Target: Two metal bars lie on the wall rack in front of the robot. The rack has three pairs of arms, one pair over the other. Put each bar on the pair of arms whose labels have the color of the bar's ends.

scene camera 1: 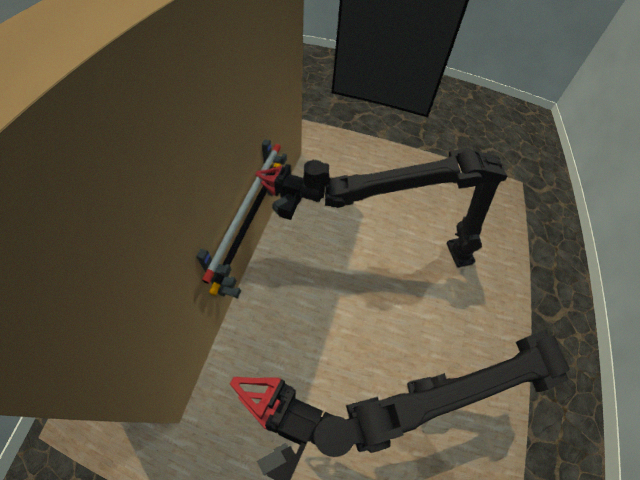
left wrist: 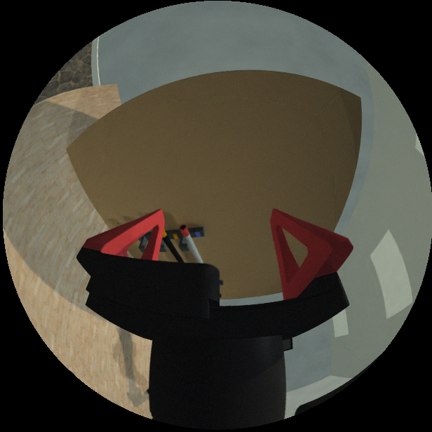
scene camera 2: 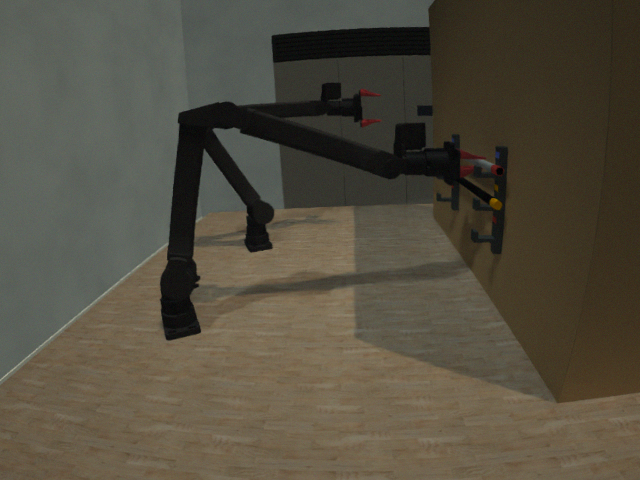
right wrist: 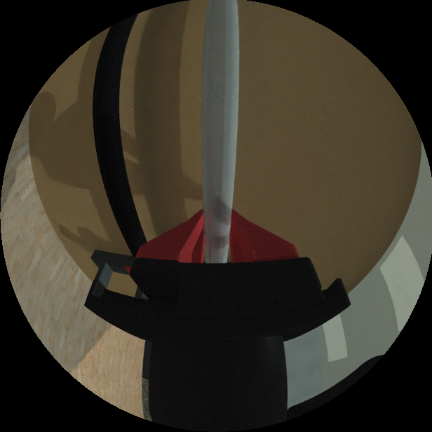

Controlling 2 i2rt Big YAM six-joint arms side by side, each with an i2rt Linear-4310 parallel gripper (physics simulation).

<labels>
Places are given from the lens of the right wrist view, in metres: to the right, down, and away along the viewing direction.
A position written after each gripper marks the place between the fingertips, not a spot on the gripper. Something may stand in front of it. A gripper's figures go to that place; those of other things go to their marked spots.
right gripper (right wrist: 216, 215): 0.00, 0.00, 0.13
brown wall panel (right wrist: 320, 161): 0.10, -0.05, 0.11
rack (right wrist: 107, 262): -0.16, 0.07, 0.18
The marked spots on the rack and the brown wall panel are 0.29 m apart.
</labels>
